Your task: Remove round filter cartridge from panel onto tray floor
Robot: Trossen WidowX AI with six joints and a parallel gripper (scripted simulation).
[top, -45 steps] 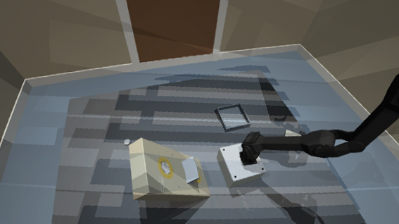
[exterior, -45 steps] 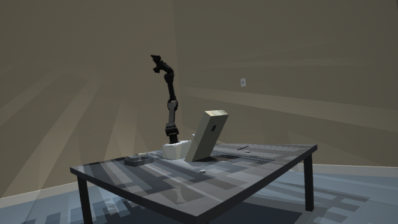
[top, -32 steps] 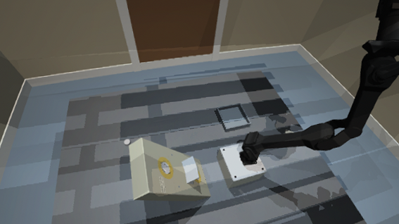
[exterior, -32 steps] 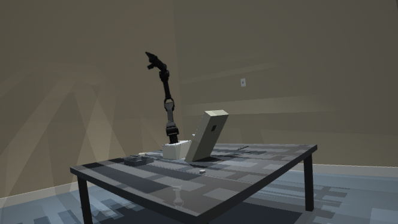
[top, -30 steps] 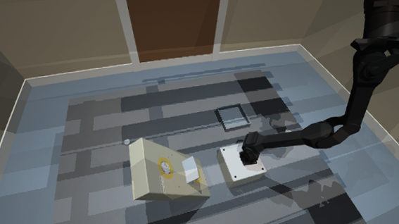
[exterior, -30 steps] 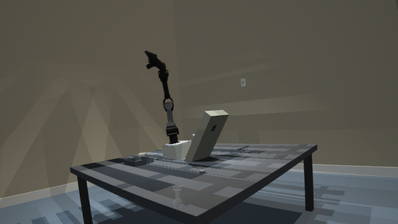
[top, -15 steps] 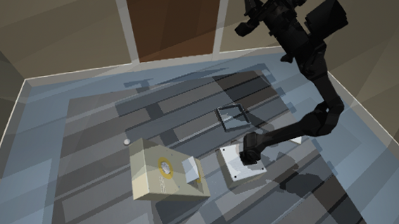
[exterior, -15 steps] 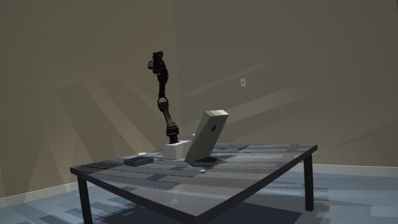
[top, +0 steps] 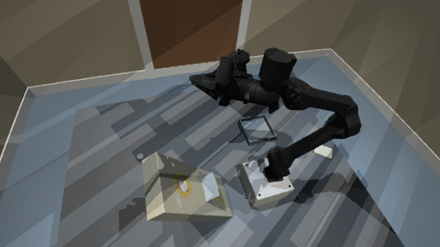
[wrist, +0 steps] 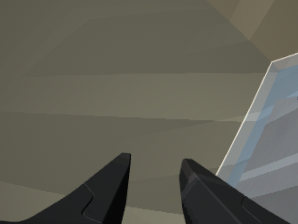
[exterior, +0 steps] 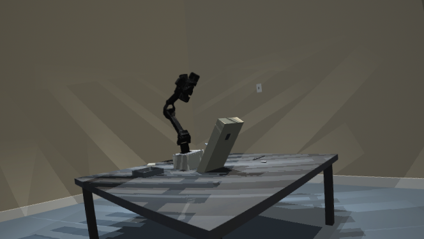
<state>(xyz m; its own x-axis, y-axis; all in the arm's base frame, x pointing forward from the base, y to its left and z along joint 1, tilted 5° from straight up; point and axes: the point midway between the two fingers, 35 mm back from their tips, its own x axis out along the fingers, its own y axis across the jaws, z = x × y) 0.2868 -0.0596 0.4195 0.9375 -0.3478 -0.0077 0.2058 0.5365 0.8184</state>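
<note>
Now: the grey filter cartridge 300 mm below my gripper tip, 150 mm to the left of it and 60 mm ahead of it. From my gripper tip the other things lie so: tan card 640 mm behind, 520 mm below, 20 mm to the right; dark tray 520 mm below, 330 mm behind, 180 mm to the right; beige service panel 380 mm below, 150 mm to the left, 20 mm ahead.
</note>
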